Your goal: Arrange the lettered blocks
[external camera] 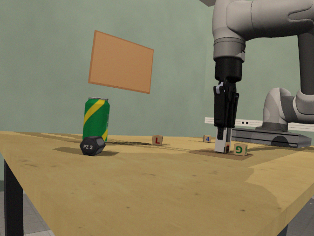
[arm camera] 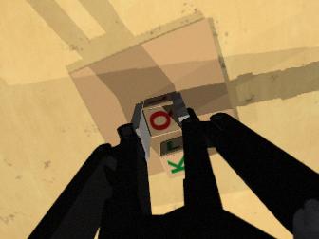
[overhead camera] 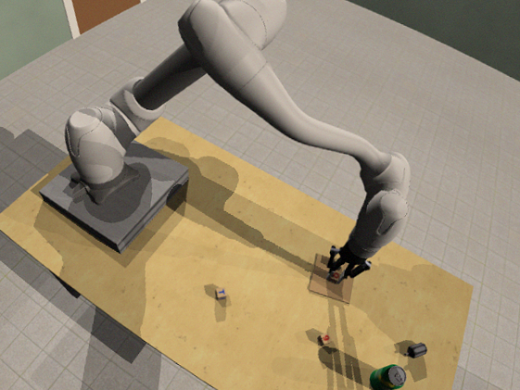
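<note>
Now: the brown mat 40 mm below my hand. The rest, counted from my hand: yellow can 300 mm ahead, 180 mm to the right, 20 mm above; T block 240 mm behind, 290 mm to the right, 30 mm below.
</note>
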